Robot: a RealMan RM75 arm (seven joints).
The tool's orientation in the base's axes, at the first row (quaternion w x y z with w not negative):
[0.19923, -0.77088, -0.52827, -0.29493]
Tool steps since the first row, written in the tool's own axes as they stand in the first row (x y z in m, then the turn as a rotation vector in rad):
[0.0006, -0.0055, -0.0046, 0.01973, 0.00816, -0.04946]
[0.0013, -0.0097, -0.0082, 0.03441, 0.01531, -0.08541]
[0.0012, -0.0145, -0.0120, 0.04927, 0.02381, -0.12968]
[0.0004, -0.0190, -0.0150, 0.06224, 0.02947, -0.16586]
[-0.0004, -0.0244, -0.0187, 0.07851, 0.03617, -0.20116]
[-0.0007, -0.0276, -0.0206, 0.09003, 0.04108, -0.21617]
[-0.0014, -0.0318, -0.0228, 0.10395, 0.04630, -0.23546]
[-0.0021, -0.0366, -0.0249, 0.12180, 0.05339, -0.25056]
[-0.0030, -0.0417, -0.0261, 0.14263, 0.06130, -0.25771]
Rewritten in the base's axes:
[-0.0061, -0.0004, 0.0038, 0.00081, -0.01981, 0.05009]
[-0.0107, -0.0007, 0.0069, 0.00263, -0.03442, 0.08673]
[-0.0161, -0.0013, 0.0097, 0.00372, -0.05453, 0.12971]
[-0.0213, -0.0021, 0.0114, 0.00363, -0.06993, 0.16537]
[-0.0274, -0.0030, 0.0136, 0.00562, -0.08287, 0.20258]
[-0.0309, -0.0032, 0.0148, 0.00961, -0.08590, 0.22147]
[-0.0356, -0.0036, 0.0160, 0.01350, -0.09003, 0.24516]
[-0.0408, -0.0036, 0.0170, 0.02120, -0.08950, 0.26834]
[-0.0460, -0.0031, 0.0173, 0.03240, -0.08228, 0.28757]

